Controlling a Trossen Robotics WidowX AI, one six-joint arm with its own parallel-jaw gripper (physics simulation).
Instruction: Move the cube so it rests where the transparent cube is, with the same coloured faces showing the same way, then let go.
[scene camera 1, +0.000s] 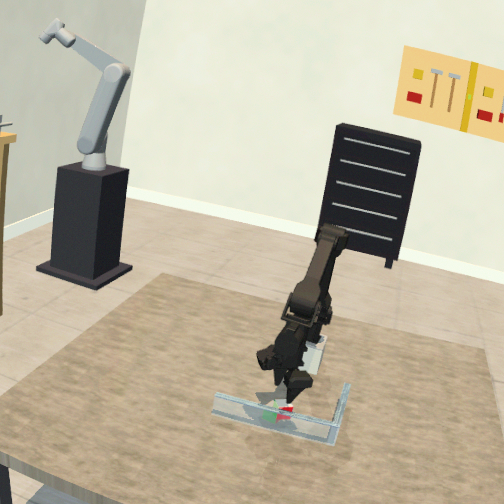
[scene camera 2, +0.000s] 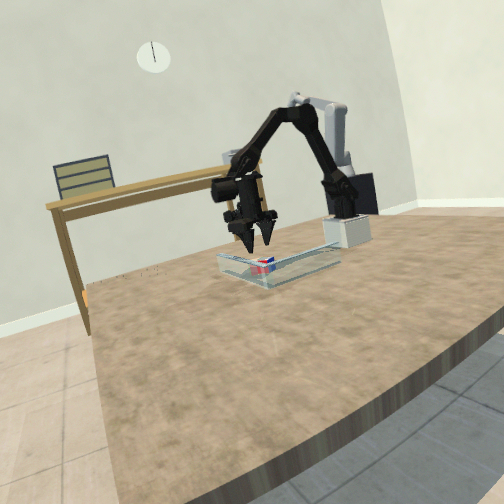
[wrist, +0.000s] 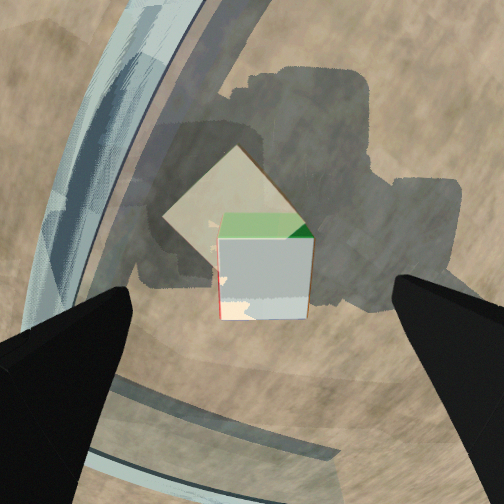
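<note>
The cube lies on the table, white face up in the wrist view, with green and red edges showing. It shows as a small red, white and blue block in scene camera 2 and a red spot in scene camera 1. The transparent cube overlaps it, turned about 45 degrees. My gripper hangs open just above the cube, fingers on either side, not touching; it also shows in scene camera 1 and scene camera 2.
A low glass L-shaped rail frames the cube on two sides; it also shows in scene camera 2 and curves through the wrist view. A wooden table, a black cabinet and a second grey arm stand far off.
</note>
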